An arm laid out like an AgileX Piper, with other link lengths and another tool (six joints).
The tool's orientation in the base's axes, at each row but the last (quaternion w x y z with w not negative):
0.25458 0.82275 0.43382 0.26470
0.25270 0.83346 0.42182 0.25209
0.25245 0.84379 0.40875 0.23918
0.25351 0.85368 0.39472 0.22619
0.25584 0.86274 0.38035 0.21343
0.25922 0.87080 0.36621 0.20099
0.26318 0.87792 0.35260 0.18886
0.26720 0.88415 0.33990 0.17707
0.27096 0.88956 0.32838 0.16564
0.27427 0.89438 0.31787 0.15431
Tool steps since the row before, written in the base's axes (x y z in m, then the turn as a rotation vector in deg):
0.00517 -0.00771 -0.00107 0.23 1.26 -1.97
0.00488 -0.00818 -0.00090 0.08 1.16 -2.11
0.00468 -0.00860 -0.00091 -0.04 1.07 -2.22
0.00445 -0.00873 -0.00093 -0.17 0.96 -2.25
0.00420 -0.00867 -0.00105 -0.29 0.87 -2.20
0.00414 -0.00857 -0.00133 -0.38 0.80 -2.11
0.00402 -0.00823 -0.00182 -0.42 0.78 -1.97
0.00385 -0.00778 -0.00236 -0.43 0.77 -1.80
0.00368 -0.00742 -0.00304 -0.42 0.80 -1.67
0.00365 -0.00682 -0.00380 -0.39 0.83 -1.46
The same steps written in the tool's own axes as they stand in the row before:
-0.00427 0.00611 0.00563 0.76 -1.77 1.35
-0.00446 0.00646 0.00547 0.57 -1.89 1.38
-0.00457 0.00673 0.00553 0.41 -1.98 1.41
-0.00445 0.00681 0.00554 0.24 -2.01 1.39
-0.00422 0.00669 0.00560 0.10 -1.99 1.31
-0.00388 0.00653 0.00589 0.01 -1.94 1.21
-0.00345 0.00605 0.00622 -0.01 -1.87 1.08
-0.00300 0.00542 0.00652 0.00 -1.77 0.95
-0.00267 0.00475 0.00694 0.04 -1.70 0.84
-0.00210 0.00395 0.00737 0.10 -1.59 0.67

